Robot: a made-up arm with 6 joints. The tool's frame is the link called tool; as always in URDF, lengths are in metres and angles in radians.
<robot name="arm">
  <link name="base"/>
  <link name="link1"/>
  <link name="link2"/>
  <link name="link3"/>
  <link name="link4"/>
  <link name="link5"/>
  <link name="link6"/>
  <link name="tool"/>
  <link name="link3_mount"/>
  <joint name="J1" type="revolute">
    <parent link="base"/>
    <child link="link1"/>
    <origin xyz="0 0 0.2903" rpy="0 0 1.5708"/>
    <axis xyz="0 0 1"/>
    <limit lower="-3.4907" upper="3.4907" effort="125" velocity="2.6"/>
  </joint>
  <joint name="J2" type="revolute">
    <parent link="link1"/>
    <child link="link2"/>
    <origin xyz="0 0 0" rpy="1.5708 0 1.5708"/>
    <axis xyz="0 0 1"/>
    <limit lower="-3.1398" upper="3.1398" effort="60" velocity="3"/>
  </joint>
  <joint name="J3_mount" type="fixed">
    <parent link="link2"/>
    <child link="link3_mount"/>
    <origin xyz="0 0.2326 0" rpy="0 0 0"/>
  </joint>
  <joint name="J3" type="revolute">
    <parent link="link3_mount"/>
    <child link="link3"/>
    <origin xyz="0 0.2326 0" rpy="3.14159 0 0"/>
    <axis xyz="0 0 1"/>
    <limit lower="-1.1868" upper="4.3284" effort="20" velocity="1.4"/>
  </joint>
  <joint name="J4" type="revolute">
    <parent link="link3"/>
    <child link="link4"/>
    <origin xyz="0 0 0" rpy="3.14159 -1.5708 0"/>
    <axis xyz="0 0 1"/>
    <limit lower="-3.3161" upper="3.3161" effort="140" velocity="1.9"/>
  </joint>
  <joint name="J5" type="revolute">
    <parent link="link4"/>
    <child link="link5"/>
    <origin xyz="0 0 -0.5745" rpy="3.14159 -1.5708 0"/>
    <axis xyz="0 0 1"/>
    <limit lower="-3.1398" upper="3.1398" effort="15" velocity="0.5"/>
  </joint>
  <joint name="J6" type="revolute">
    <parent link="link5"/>
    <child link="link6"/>
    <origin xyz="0 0 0.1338" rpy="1.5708 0 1.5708"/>
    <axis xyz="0 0 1"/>
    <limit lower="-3.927" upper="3.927" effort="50" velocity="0.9"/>
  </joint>
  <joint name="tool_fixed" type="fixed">
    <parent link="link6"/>
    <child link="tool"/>
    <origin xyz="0 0 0" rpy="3.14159 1.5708 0"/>
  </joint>
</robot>
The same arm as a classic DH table. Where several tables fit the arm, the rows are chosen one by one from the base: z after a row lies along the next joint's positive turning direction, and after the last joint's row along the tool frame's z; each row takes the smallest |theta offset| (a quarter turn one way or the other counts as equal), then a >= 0, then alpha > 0; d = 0 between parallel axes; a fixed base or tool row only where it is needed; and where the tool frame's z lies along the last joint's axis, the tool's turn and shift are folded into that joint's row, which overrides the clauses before.
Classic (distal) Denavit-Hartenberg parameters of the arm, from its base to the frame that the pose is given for. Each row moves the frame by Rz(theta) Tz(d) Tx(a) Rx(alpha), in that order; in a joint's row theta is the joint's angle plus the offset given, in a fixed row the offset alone. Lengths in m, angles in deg.
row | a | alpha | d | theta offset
J1 | 0 | -90 | 0.2903 | 0
J2 | 0.4652 | 180 | 0 | -90
J3 | 0 | -90 | 0 | 0
J4 | 0 | 90 | -0.5745 | 0
J5 | 0 | -90 | 0.1338 | 0
J6 | 0 | 90 | 0 | 90
tool (fixed) | 0 | 0 | 0 | -90
Joint limits (deg, base to tool): -200..200 -179.9..179.9 -68..248 -190..190 -179.9..179.9 -225..225

